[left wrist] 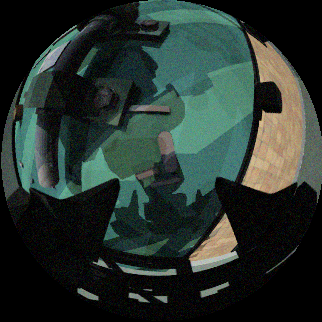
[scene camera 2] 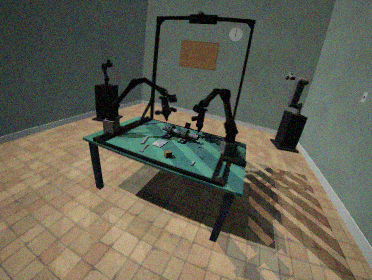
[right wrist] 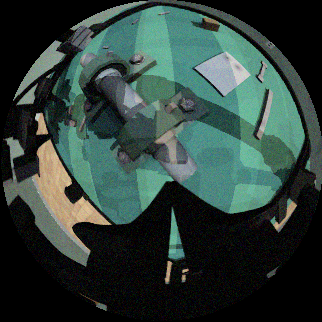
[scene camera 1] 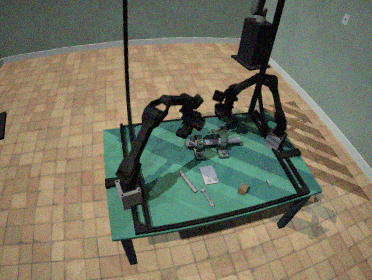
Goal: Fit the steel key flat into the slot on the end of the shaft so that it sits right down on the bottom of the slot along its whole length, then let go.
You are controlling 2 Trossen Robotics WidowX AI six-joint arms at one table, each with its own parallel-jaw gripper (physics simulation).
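Pixels of known places: left gripper, between the fingertips: (left wrist: 168, 183) (scene camera 2: 198, 130) (right wrist: 56, 119) (scene camera 1: 223, 123); right gripper, between the fingertips: (scene camera 2: 166, 120) (right wrist: 170, 185) (scene camera 1: 190, 134); left arm's base, origin of its link: (scene camera 2: 229, 141) (scene camera 1: 278, 132); right arm's base, origin of its link: (scene camera 2: 111, 119) (scene camera 1: 127, 185).
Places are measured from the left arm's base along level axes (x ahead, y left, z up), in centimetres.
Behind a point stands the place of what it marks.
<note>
The grey shaft (scene camera 1: 211, 142) @(y -24.8, x 36.7, z -4.6 cm) (left wrist: 48, 150) @(y -20.2, x 23.6, z -5.1 cm) (right wrist: 125, 95) @(y -26.2, x 37.5, z -4.0 cm) lies level through two bearing blocks; its slot cannot be made out. In the left wrist view, a short bar with a rounded end (left wrist: 166, 143) @(y -33.0, x 19.3, z -9.8 cm), perhaps the steel key, lies partly in shadow behind the shaft, near a thin bar (left wrist: 150, 109) @(y -32.3, x 23.5, z -10.0 cm) and a small bar (left wrist: 146, 174) @(y -29.6, x 16.2, z -10.0 cm). My left gripper (left wrist: 168, 183) @(y -32.1, x 16.6, z -5.7 cm) (scene camera 2: 199, 129) @(y -32.1, x 16.6, z -5.7 cm) is open and empty above these pieces, which show between and beyond its fingertips. My right gripper (right wrist: 170, 185) @(y -33.6, x 46.3, z 1.1 cm) (scene camera 1: 183, 134) @(y -33.6, x 46.3, z 1.1 cm) is shut and empty, above the shaft's left end in scene camera 1.
A pale plate (scene camera 1: 209, 175) @(y -11.6, x 51.5, z -10.2 cm) (right wrist: 222, 72) @(y -13.6, x 50.6, z -10.2 cm), a long bar (scene camera 1: 188, 182) @(y -15.6, x 63.6, z -9.9 cm) (right wrist: 264, 114) @(y -17.8, x 62.6, z -9.8 cm), a spanner-like piece (scene camera 1: 207, 197) @(y -2.6, x 62.7, z -10.3 cm) (right wrist: 262, 71) @(y -3.5, x 62.4, z -10.3 cm), an orange-brown block (scene camera 1: 243, 189) @(y 8.1, x 47.0, z -6.8 cm) (scene camera 2: 168, 154) @(y 9.5, x 45.5, z -8.0 cm) and a small light piece (scene camera 1: 268, 183) @(y 15.3, x 30.2, z -10.2 cm) lie in front of the shaft. Bolted block feet flank the shaft.
</note>
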